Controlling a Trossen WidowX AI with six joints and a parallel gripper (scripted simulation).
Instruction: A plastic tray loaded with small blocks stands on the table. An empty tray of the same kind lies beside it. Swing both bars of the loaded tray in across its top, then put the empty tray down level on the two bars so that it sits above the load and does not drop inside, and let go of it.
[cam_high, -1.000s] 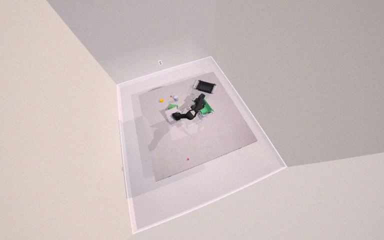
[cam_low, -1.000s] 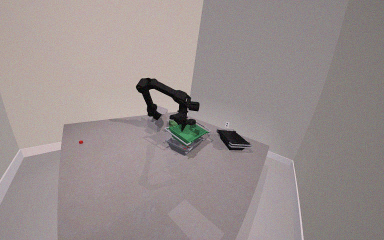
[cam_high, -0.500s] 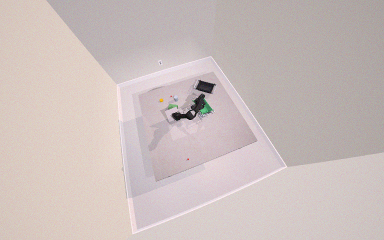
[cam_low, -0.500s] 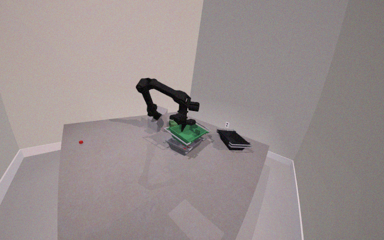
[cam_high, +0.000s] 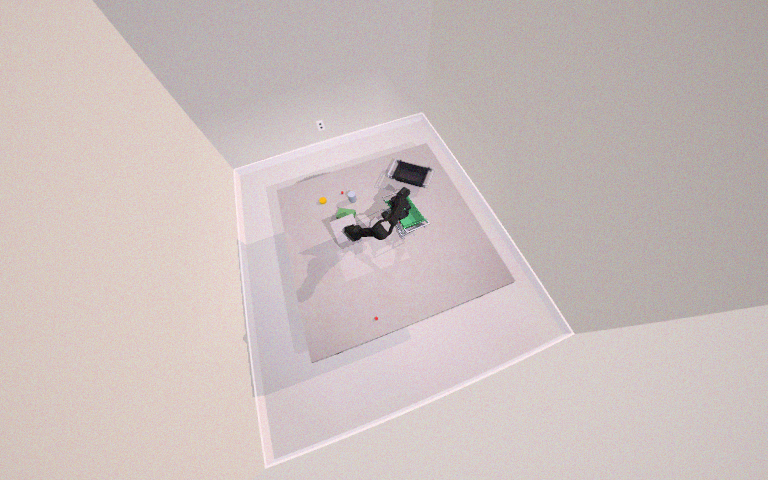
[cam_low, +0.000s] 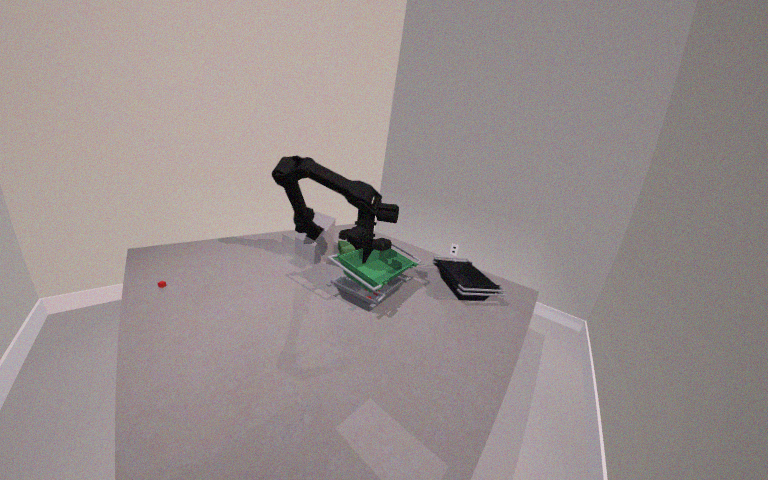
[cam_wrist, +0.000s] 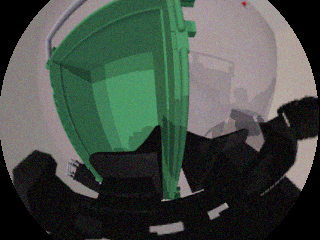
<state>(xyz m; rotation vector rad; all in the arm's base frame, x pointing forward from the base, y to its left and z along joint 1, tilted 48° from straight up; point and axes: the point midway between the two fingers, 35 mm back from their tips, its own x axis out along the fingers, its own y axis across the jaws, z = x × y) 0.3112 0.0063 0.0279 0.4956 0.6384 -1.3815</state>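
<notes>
Right now my gripper tip is 7 cm short of the green tray, 1 cm to the right of it and 2 cm below it. From my gripper tip the other things lie so: green block: 30 cm behind, 21 cm to the left, 8 cm below; then yellow disc: 43 cm behind, 41 cm to the left, 9 cm below; then grey cylinder: 21 cm behind, 33 cm to the left, 7 cm below.
</notes>
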